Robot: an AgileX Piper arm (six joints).
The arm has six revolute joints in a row. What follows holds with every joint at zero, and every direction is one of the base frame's. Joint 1 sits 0.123 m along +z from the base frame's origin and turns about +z. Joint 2 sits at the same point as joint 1 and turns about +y. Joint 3 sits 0.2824 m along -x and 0.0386 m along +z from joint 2 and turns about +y. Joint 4 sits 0.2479 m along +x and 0.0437 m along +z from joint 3 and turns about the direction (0.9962, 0, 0.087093). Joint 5 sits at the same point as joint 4 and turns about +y. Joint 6 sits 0.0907 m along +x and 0.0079 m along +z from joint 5 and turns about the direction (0.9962, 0, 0.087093). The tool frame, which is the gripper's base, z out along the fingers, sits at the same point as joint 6; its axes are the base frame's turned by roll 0, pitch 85.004 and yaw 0 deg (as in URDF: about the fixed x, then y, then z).
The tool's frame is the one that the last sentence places.
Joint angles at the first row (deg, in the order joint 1, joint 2, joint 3, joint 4, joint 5, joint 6):
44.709, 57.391, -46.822, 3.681, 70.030, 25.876
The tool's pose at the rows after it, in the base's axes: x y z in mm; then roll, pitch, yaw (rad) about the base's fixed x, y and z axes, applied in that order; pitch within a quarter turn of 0, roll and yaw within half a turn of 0:
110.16, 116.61, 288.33, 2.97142, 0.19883, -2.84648
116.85, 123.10, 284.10, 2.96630, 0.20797, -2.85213
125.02, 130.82, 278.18, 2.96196, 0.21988, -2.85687
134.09, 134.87, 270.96, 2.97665, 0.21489, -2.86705
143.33, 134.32, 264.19, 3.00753, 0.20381, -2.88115
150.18, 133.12, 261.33, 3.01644, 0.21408, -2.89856
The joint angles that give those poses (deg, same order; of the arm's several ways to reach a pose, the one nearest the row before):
44.710, 58.616, -46.823, 3.632, 68.668, 25.936
44.710, 60.525, -46.879, 3.632, 66.207, 26.051
44.710, 62.885, -46.880, 3.542, 63.123, 26.096
43.922, 65.338, -46.880, 2.963, 61.308, 26.095
42.456, 67.407, -46.880, 1.696, 60.609, 26.094
41.178, 68.366, -46.881, 0.962, 59.358, 26.095

